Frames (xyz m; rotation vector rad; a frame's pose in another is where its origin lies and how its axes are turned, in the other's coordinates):
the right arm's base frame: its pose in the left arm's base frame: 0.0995 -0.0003 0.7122 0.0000 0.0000 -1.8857
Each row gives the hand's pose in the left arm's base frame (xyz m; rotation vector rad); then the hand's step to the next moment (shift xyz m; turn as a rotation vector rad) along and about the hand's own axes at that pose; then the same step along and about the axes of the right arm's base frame.
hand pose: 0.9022 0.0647 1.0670 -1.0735 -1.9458 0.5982
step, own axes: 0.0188 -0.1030 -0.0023 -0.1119 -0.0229 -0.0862
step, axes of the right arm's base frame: 0.0521 -0.0373 0.0828 0.0710 0.1232 0.0163
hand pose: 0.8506 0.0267 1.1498 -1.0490 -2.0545 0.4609
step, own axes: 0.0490 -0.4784 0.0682 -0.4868 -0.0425 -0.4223
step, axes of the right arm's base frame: 0.3315 -0.2300 0.2704 0.2569 0.5888 0.0664
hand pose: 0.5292 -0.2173 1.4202 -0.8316 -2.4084 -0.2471
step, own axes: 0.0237 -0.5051 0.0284 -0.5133 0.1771 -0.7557
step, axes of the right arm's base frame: 0.4631 -0.2051 -0.0037 0.1198 0.8650 0.3215
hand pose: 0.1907 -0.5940 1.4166 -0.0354 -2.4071 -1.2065
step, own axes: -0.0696 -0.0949 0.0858 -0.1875 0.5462 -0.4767
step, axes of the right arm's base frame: -0.0212 0.0034 -0.1440 -0.1486 0.4426 0.5855
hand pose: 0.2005 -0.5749 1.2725 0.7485 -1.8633 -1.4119
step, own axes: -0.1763 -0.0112 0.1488 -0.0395 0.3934 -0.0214
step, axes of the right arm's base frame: -0.2063 -0.0779 -0.0686 -0.1174 -0.0140 0.3779
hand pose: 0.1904 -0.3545 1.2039 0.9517 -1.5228 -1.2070
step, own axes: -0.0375 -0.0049 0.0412 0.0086 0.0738 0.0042
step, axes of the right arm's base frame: -0.0331 -0.0424 -0.0154 -0.0058 -0.0100 0.0735
